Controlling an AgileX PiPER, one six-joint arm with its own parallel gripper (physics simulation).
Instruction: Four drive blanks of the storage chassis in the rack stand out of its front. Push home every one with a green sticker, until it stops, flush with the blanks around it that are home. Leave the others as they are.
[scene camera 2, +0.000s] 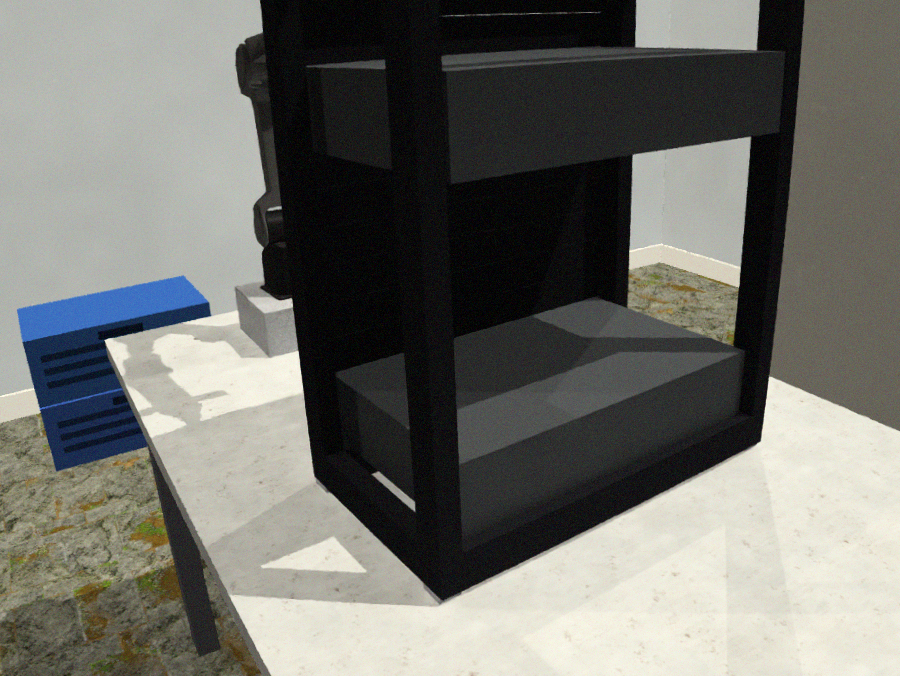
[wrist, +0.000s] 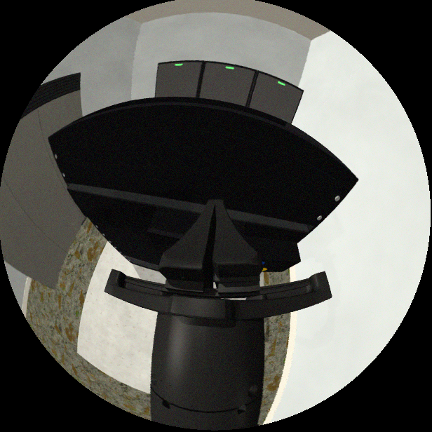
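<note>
My gripper (wrist: 216, 207) is shut, with its two fingers together and nothing seen between them, in front of the dark face of the rack (wrist: 200, 145) (scene camera 2: 429, 291). A blue sticker (wrist: 263, 262) and a yellow sticker (wrist: 264, 269) show in part beside the right finger in the wrist view. No green sticker shows on the dark face; the fingers and deep shadow hide much of it, and I cannot tell the blanks apart or whether the tips touch one. In the scene view the rack shows from another side, and the blanks and gripper do not show.
Two dark grey boxes (scene camera 2: 618, 109) (scene camera 2: 603, 422) sit in the rack, one high, one low. The arm (scene camera 2: 267, 145) stands behind it on a grey block (scene camera 2: 269, 327). A blue cabinet (scene camera 2: 116, 305) is beside the table (scene camera 2: 618, 582). Three panels with green lights (wrist: 227, 84) show above the rack.
</note>
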